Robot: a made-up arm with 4 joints. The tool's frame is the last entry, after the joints.
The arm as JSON. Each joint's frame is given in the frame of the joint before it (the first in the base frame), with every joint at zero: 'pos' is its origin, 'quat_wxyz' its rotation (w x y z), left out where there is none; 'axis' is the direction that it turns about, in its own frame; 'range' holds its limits. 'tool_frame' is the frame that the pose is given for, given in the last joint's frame.
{
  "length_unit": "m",
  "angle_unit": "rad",
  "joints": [
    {
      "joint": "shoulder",
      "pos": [
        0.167,
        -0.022,
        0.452
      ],
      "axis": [
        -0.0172,
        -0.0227,
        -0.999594
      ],
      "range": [
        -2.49,
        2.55
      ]
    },
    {
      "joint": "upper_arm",
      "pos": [
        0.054,
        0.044,
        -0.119
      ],
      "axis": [
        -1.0,
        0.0,
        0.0
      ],
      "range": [
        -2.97,
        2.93
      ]
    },
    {
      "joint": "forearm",
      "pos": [
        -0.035,
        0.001,
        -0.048
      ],
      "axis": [
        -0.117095,
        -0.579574,
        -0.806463
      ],
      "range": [
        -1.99,
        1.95
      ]
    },
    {
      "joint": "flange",
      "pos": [
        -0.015,
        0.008,
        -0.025
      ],
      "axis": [
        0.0,
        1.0,
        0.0
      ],
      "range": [
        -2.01,
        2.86
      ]
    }
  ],
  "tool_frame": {
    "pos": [
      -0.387,
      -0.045,
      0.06
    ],
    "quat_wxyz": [
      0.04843,
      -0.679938,
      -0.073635,
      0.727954
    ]
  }
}
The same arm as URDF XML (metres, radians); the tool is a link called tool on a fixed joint. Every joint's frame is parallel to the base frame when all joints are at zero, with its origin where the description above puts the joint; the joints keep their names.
<robot name="arm">
  <joint name="tool_fixed" type="fixed">
    <parent link="link4"/>
    <child link="tool"/>
    <origin xyz="-0.387 -0.045 0.06" rpy="-1.2139 1.385 1.9635"/>
  </joint>
  <joint name="flange" type="revolute">
    <parent link="link3"/>
    <child link="link4"/>
    <origin xyz="-0.015 0.008 -0.025" rpy="0 0 0"/>
    <axis xyz="0 1 0"/>
    <limit lower="-2.01" upper="2.86"/>
  </joint>
  <joint name="forearm" type="revolute">
    <parent link="link2"/>
    <child link="link3"/>
    <origin xyz="-0.035 0.001 -0.048" rpy="0 0 0"/>
    <axis xyz="-0.117095 -0.579574 -0.806463"/>
    <limit lower="-1.99" upper="1.95"/>
  </joint>
  <joint name="upper_arm" type="revolute">
    <parent link="link1"/>
    <child link="link2"/>
    <origin xyz="0.054 0.044 -0.119" rpy="0 0 0"/>
    <axis xyz="-1 0 0"/>
    <limit lower="-2.97" upper="2.93"/>
  </joint>
  <joint name="shoulder" type="revolute">
    <parent link="base"/>
    <child link="link1"/>
    <origin xyz="0.167 -0.022 0.452" rpy="0 0 0"/>
    <axis xyz="-0.0172 -0.0227 -0.999594"/>
    <limit lower="-2.49" upper="2.55"/>
  </joint>
  <link name="base"/>
  <link name="link1"/>
  <link name="link2"/>
  <link name="link3"/>
  <link name="link4"/>
  <link name="tool"/>
</robot>

